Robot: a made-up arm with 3 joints. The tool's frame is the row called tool.
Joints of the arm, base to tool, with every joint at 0 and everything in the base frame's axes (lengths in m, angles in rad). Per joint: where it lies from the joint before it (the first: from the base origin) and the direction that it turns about. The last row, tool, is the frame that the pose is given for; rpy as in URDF.
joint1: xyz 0.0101 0.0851 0.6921 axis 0 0 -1
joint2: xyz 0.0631 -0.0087 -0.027 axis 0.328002 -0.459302 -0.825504
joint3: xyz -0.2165 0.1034 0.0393 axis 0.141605 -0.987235 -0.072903
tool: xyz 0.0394 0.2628 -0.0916 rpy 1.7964 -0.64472 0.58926
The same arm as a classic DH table. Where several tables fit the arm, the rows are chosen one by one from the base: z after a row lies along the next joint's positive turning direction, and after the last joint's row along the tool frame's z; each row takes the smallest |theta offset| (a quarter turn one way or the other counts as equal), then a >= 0, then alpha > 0; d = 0 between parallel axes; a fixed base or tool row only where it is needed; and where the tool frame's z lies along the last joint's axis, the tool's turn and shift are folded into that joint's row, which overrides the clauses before.
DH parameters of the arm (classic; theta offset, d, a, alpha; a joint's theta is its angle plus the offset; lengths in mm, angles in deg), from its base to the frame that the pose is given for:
base (fixed): 83.23 0.0 85.7 180.00
joint1: 47.70 -729.1 46.3 -34.36
joint2: 33.60 -31.8 -180.3 -55.94
joint3: 59.43 -468.4 -91.1 33.72
tool (fixed): -44.37 176.5 0.0 0.00

